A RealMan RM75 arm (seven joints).
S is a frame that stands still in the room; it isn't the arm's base.
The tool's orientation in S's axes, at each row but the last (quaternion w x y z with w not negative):
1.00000, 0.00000, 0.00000, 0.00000
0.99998, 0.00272, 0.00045, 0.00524
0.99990, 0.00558, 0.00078, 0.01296
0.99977, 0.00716, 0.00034, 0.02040
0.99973, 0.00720, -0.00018, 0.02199
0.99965, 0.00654, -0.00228, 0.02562
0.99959, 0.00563, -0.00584, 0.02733
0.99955, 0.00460, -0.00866, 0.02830
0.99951, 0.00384, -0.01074, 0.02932
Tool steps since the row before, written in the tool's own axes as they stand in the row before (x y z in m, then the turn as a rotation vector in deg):
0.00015, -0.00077, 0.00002, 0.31, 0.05, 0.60
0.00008, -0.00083, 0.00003, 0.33, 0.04, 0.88
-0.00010, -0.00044, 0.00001, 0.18, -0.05, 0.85
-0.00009, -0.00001, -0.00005, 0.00, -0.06, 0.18
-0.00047, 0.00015, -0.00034, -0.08, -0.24, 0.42
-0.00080, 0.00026, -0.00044, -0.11, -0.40, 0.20
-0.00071, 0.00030, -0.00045, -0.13, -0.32, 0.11
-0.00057, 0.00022, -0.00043, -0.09, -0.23, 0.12
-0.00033, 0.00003, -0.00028, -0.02, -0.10, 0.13
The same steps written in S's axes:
0.00015, -0.00077, 0.00002, 0.31, 0.05, 0.60
0.00009, -0.00083, 0.00003, 0.33, 0.04, 0.88
-0.00009, -0.00044, 0.00001, 0.18, -0.05, 0.85
-0.00009, -0.00001, -0.00005, 0.00, -0.06, 0.18
-0.00048, 0.00013, -0.00034, -0.07, -0.25, 0.42
-0.00081, 0.00022, -0.00044, -0.09, -0.41, 0.19
-0.00072, 0.00027, -0.00046, -0.11, -0.33, 0.10
-0.00057, 0.00019, -0.00044, -0.08, -0.24, 0.12
-0.00033, 0.00001, -0.00029, -0.02, -0.10, 0.13

